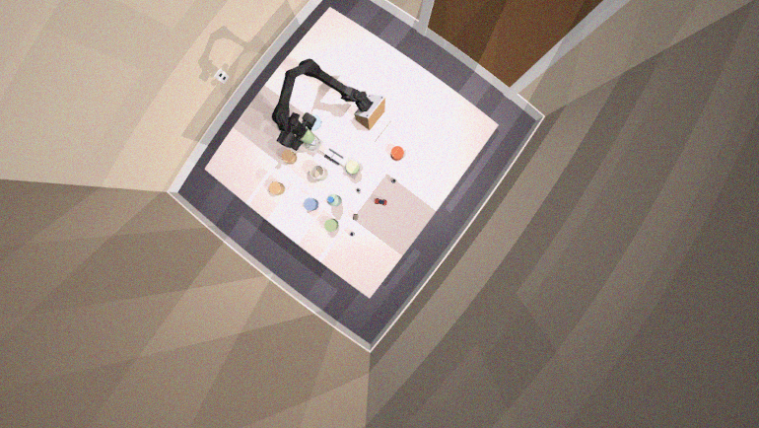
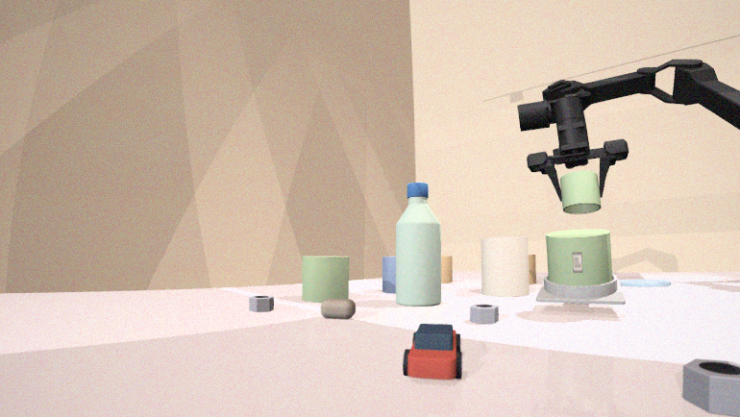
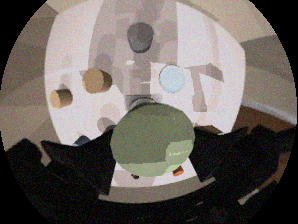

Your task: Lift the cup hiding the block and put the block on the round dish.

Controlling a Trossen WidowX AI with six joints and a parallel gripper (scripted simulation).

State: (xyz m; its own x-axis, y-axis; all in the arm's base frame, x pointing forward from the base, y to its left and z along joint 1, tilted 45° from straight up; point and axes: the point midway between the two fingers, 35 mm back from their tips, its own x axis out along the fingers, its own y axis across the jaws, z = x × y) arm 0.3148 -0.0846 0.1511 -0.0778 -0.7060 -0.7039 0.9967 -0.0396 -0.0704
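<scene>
My gripper tip is now 10 cm past the round pale blue dish, 8 cm to the left of it and 17 cm above it. Round my gripper tip: cream cylinder (12 cm ahead, 13 cm to the left, 13 cm below); then mint bottle (20 cm ahead, 29 cm to the left, 6 cm below); then orange disc (23 cm behind, 42 cm to the left, 13 cm below).
</scene>
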